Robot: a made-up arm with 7 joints.
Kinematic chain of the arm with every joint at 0, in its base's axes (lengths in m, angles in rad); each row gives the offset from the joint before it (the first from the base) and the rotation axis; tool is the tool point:
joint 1: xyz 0 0 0 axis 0 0.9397 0.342
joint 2: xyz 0 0 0 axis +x
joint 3: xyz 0 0 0 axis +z
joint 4: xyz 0.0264 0 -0.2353 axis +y
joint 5: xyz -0.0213 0 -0.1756 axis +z
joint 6: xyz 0 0 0 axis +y
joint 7: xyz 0 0 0 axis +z
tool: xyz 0 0 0
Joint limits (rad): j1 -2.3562..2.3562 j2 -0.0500..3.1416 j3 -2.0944..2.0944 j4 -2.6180..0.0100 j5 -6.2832..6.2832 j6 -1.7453..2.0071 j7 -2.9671..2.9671
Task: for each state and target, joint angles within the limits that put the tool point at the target. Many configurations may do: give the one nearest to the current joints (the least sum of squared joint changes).
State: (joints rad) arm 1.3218 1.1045 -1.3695 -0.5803 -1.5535 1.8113 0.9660
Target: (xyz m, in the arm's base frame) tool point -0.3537 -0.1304 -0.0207
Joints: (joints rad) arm 1.6564 0.4703 -1.5406 -1.0840 -1.5535 1.8113 0.9660
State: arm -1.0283 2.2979 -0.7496 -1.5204 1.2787 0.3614 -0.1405
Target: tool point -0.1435 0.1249 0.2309
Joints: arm -1.6233 2.9074 -0.4602 -1.7775 1.2787 0.3614 -0.1405
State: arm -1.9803 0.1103 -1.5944 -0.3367 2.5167 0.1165 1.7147
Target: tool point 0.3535 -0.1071 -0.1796
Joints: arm -1.2570 0.1542 -1.7613 -0.4738 2.5167 0.1165 1.7147
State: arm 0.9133 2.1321 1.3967 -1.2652 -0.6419 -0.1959 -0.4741
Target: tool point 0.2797 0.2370 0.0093
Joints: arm 1.5160 2.3360 1.0716 -1.2056 -0.6419 -0.1959 -0.4741
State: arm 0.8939 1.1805 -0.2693 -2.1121 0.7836 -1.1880 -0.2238
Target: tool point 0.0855 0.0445 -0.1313
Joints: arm 0.3061 0.8063 -0.3835 -2.6159 0.7836 -1.1880 -0.2238
